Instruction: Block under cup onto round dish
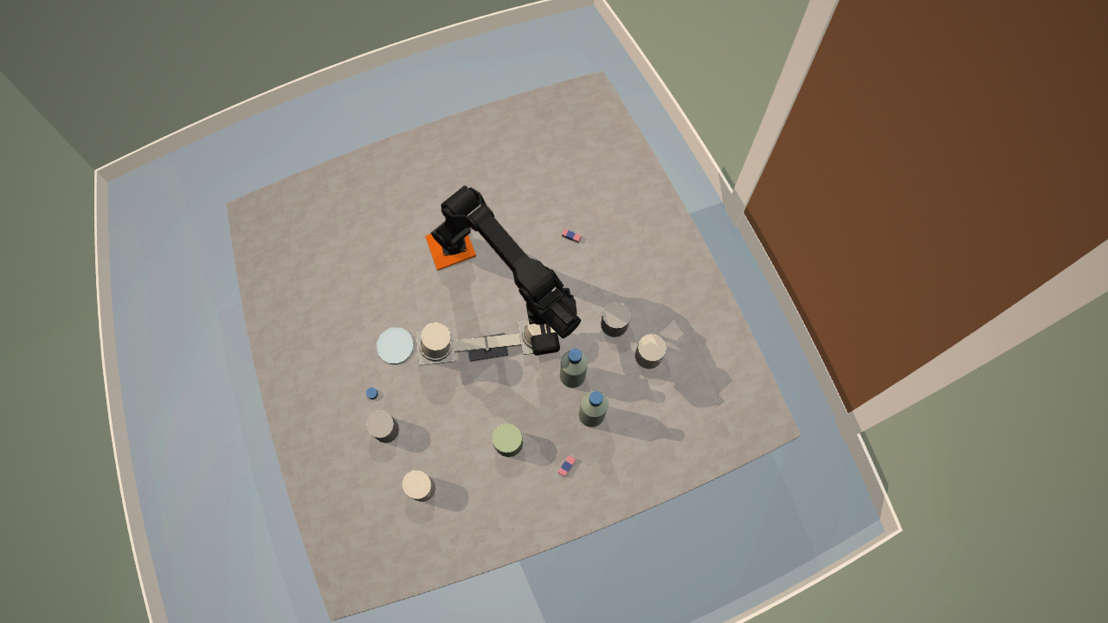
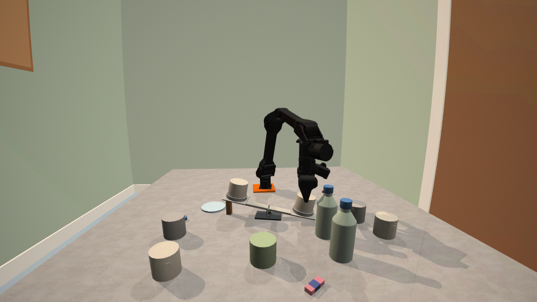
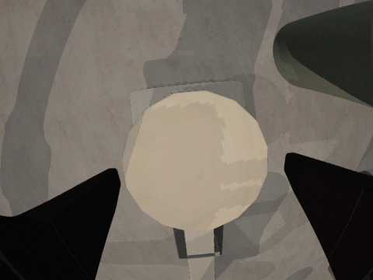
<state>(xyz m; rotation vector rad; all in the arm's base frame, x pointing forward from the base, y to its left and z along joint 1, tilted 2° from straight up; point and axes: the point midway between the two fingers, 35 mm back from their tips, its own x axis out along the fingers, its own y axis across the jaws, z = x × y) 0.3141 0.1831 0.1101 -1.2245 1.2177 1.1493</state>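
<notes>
Right now my gripper tip is 40 mm above the grey block. Round my gripper tip: green cylinder 230 mm ahead, 140 mm to the right, 50 mm below; then pale round dish 380 mm to the right, 80 mm below, 60 mm behind; then blue cap 460 mm to the right, 80 mm below, 60 mm ahead.
</notes>
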